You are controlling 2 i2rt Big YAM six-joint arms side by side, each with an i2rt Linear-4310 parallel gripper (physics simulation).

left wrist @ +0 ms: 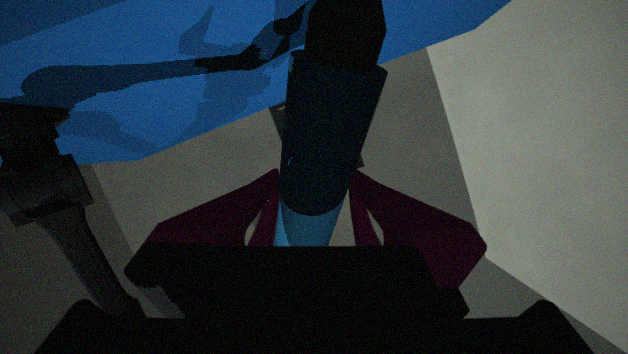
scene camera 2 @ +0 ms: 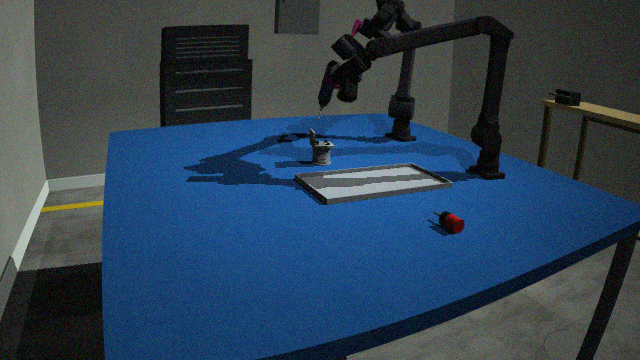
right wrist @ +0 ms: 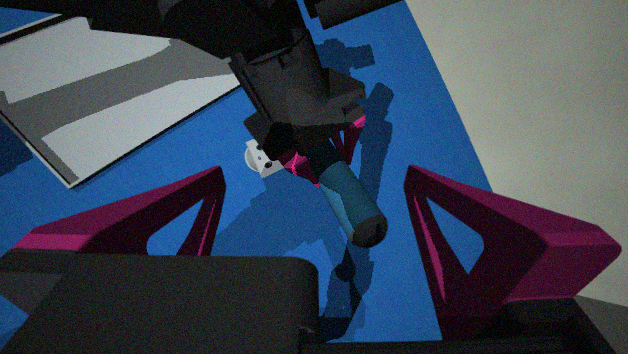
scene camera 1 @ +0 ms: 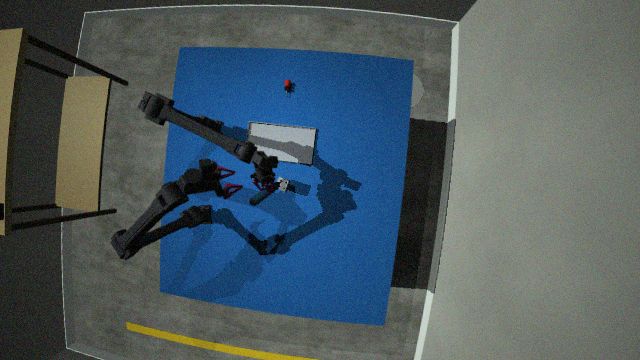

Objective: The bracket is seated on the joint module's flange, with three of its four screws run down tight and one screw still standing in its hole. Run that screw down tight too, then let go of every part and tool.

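Frame: origin at the left arm's base, x ahead, y left, z up, level; centimetres.
Seen in the pictures: left gripper, fingertip midpoint: [left wrist: 314, 177] [scene camera 2: 327, 84] [right wrist: 331, 173] [scene camera 1: 266, 192]; right gripper, fingertip midpoint: [right wrist: 314, 175] [scene camera 1: 238, 179]; left arm's base at its link origin: [scene camera 2: 486, 174] [scene camera 1: 214, 129]; right arm's base at its link origin: [left wrist: 13, 115] [scene camera 2: 400, 138] [scene camera 1: 204, 214].
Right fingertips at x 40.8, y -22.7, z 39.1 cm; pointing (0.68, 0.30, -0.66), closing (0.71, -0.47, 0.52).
Offsets run from my right fingertips to a thing's middle. Level surfaces: height alone.
The light bracket @(dx +12.1, dy -0.7, dz -30.9 cm) [scene camera 1: 283, 184] [right wrist: 270, 169] sits on the pale joint module @(dx +12.1, dy -0.7, dz -35.9 cm) [scene camera 2: 321, 157], upright on the blue table. Dark screw spots show on the bracket; which screw stands up is too small to tell. My left gripper [scene camera 1: 264, 185] [left wrist: 314, 177] [right wrist: 331, 173] is shut on the blue-handled screwdriver @(dx +10.2, dy -3.3, dz -14.8 cm) [scene camera 1: 258, 198] [scene camera 2: 325, 95] [left wrist: 330, 125] [right wrist: 356, 206]. In scene camera 2 the screwdriver's thin bit points down, tilted, and its tip shows above the bracket, apart from it. My right gripper [scene camera 1: 238, 179] is open and empty, left of the left gripper in scene camera 1.
A shallow tray @(dx +3.3, dy +23.2, dz -38.3 cm) [scene camera 1: 300, 131] [scene camera 2: 390, 194] [right wrist: 107, 117] lies beside the module. A red and black cylinder with a thin pin @(dx +0.3, dy +56.6, dz -37.4 cm) [scene camera 1: 287, 84] [scene camera 2: 452, 223] lies beyond the tray. Both arms reach close together over the table @(dz -39.1 cm) [scene camera 1: 350, 270] [scene camera 2: 250, 280]. A wooden bench [scene camera 1: 82, 145] stands off the table.
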